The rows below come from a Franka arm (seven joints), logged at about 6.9 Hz.
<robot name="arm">
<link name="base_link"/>
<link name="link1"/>
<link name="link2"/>
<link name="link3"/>
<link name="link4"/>
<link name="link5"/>
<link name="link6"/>
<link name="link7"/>
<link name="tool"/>
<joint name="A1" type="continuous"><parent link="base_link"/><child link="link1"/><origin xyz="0 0 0.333"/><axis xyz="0 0 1"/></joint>
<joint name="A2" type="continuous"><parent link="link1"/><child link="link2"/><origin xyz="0 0 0"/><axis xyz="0 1 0"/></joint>
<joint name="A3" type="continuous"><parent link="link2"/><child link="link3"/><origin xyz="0 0 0.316"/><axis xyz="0 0 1"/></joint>
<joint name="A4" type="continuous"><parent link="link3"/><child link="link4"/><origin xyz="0.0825 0 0"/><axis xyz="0 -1 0"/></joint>
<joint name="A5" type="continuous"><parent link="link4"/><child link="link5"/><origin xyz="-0.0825 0 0.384"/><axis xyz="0 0 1"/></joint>
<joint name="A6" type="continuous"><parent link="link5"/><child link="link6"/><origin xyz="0 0 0"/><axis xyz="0 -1 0"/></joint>
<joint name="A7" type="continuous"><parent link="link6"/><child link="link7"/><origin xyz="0.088 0 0"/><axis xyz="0 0 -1"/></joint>
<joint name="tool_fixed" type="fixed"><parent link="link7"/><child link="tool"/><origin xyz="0 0 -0.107" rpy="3.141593 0 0"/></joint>
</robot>
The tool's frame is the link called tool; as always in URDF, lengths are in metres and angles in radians. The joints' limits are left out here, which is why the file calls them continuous.
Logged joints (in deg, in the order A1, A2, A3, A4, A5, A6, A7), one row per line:
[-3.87 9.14 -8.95 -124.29 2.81 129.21 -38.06]
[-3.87 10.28 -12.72 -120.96 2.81 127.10 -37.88]
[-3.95 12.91 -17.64 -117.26 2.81 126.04 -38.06]
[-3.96 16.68 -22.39 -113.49 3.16 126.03 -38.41]
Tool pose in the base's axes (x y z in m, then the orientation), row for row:
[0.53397 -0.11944 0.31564 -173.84 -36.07 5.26]
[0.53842 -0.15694 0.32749 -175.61 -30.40 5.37]
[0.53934 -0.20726 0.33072 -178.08 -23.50 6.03]
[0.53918 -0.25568 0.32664 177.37 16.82 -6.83]
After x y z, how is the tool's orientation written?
As a rotation vector, in degrees.
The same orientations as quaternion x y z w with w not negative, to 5 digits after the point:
[-0.97850 -0.20303 0.02961 0.02076]
[-0.98479 -0.17048 0.03011 0.01481]
[-0.99084 -0.13075 0.03355 0.00240]
[0.99469 0.09433 -0.03830 0.01486]

